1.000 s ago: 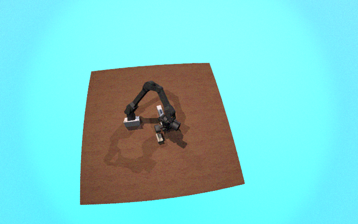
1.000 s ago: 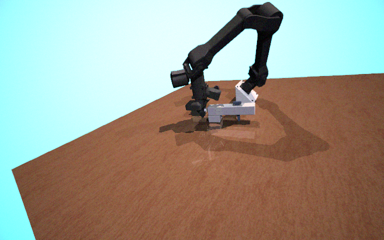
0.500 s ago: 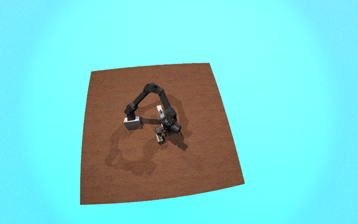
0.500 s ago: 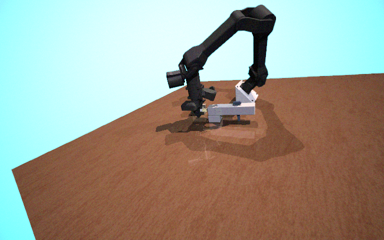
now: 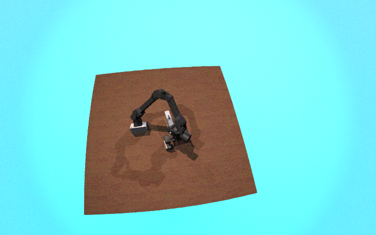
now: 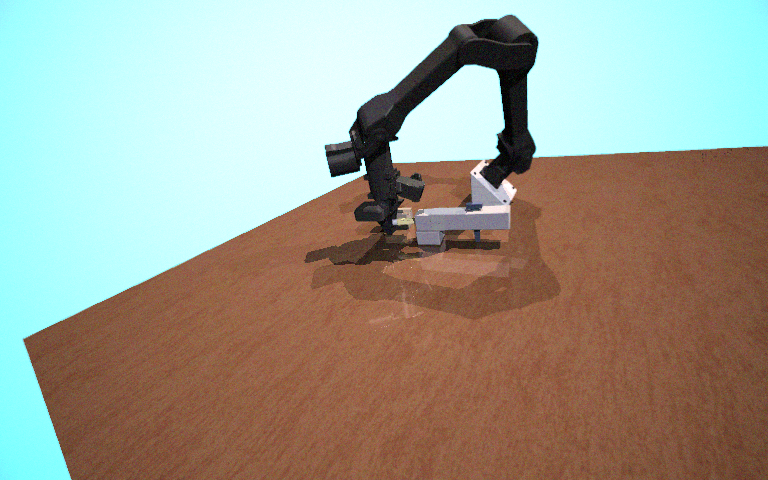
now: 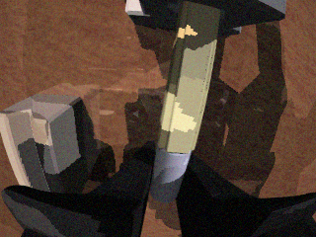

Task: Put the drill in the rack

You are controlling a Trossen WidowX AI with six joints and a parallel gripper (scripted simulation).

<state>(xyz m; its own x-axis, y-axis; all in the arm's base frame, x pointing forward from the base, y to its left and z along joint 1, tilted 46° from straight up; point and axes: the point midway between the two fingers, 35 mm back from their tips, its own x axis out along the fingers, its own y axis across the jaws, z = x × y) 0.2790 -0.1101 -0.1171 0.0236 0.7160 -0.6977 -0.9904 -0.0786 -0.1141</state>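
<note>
Now: the drill 50 mm to the left of my gripper tip, 30 mm above it and 10 mm behind it. Round my gripper tip: small dark-blue key (190 mm to the left, 40 mm above, 30 mm behind); small beige rack (70 mm behind, 20 mm to the right); grey-white housing (150 mm to the left, 30 mm above, 20 mm behind).
</note>
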